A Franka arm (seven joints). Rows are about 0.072 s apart.
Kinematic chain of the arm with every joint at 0, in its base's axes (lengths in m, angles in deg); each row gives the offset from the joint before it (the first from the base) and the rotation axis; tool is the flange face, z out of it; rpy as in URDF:
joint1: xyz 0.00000 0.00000 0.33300 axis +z
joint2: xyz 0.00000 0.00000 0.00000 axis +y
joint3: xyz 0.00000 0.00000 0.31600 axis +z
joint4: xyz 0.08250 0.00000 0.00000 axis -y
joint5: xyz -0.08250 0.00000 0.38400 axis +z
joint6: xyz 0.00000 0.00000 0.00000 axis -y
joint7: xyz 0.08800 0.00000 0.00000 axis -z
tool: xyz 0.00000 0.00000 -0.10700 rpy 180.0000 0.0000 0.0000
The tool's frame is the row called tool.
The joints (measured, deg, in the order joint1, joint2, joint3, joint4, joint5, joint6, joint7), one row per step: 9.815, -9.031, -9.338, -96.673, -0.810, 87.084, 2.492; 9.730, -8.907, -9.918, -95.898, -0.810, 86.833, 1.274; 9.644, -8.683, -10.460, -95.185, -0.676, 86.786, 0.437; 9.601, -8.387, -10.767, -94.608, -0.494, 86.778, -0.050; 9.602, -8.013, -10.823, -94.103, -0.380, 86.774, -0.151; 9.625, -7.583, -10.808, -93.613, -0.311, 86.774, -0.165; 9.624, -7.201, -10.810, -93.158, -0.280, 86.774, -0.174; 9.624, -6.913, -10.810, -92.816, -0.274, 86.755, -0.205; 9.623, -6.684, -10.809, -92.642, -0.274, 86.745, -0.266; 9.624, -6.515, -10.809, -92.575, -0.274, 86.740, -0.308
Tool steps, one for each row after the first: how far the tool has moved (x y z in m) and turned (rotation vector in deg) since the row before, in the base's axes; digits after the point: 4 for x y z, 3 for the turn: 0.0003, -0.0063, 0.0047, 0.081, -0.401, 0.543; 0.0011, -0.0056, 0.0037, 0.174, -0.444, 0.204; 0.0016, -0.0028, 0.0021, 0.166, -0.281, 0.136; 0.0021, -0.0001, 0.0009, 0.049, -0.135, 0.040; 0.0024, 0.0008, 0.0003, -0.015, -0.068, 0.044; 0.0021, 0.0003, 0.0004, -0.042, -0.079, -0.003; 0.0016, 0.0002, 0.0002, -0.049, -0.040, 0.024; 0.0013, 0.0002, -0.0006, -0.042, 0.061, 0.057; 0.0009, 0.0002, -0.0009, -0.030, 0.104, 0.042
